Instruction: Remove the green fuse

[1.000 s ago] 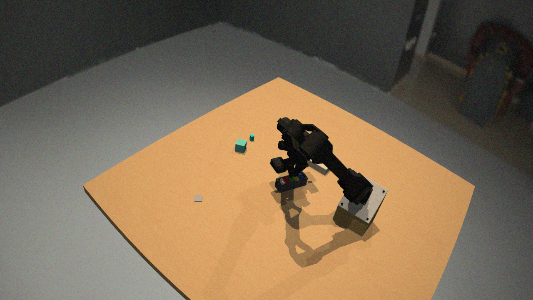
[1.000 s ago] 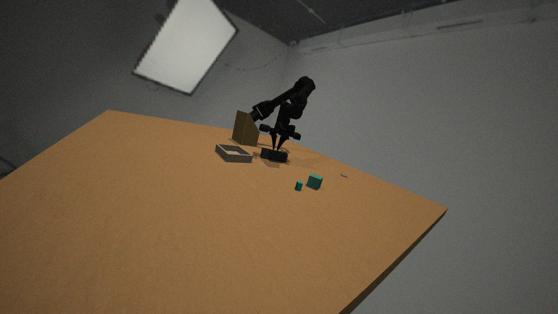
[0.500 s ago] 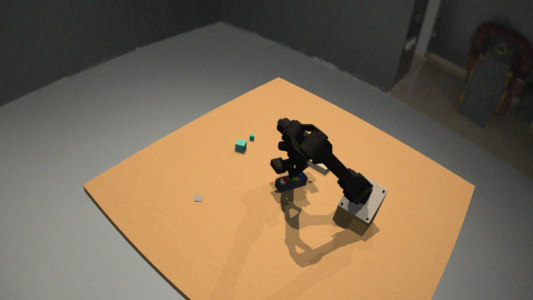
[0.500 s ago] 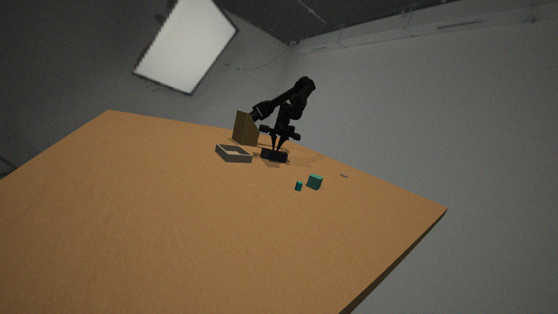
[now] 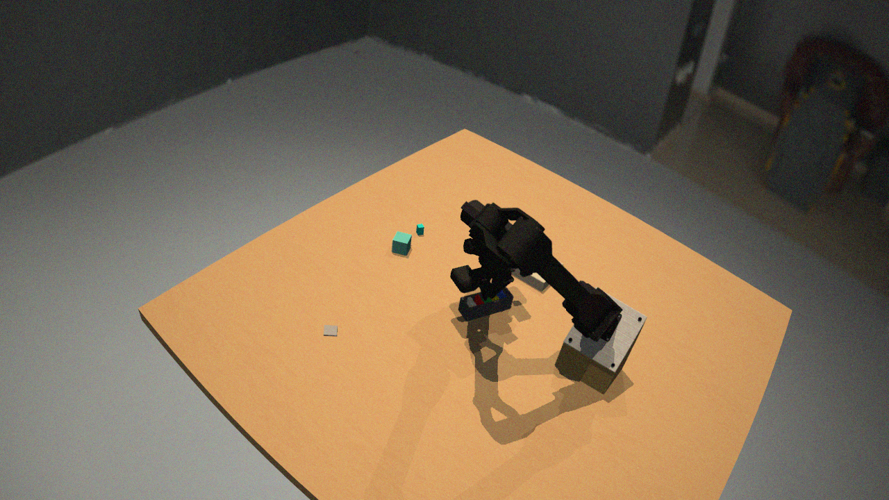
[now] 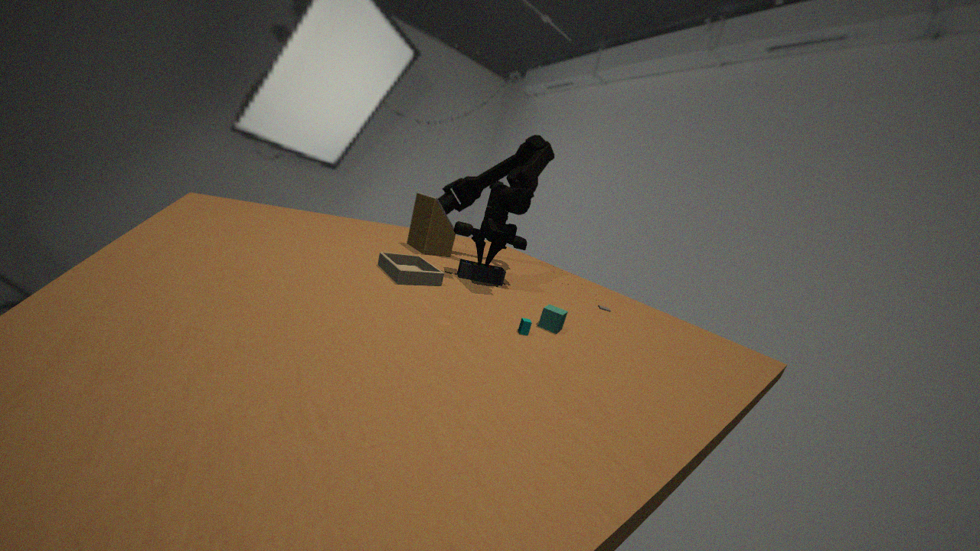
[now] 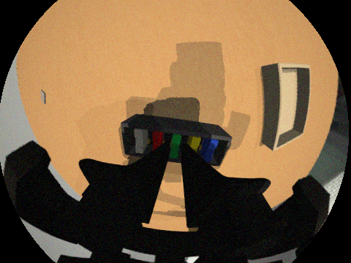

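My gripper tip is 200 mm to the left of the grey tray, 30 mm above it and 10 mm past it. Round my gripper tip: green fuse 10 mm below; then small grey flat tile 300 mm to the left, 220 mm ahead, 30 mm below.
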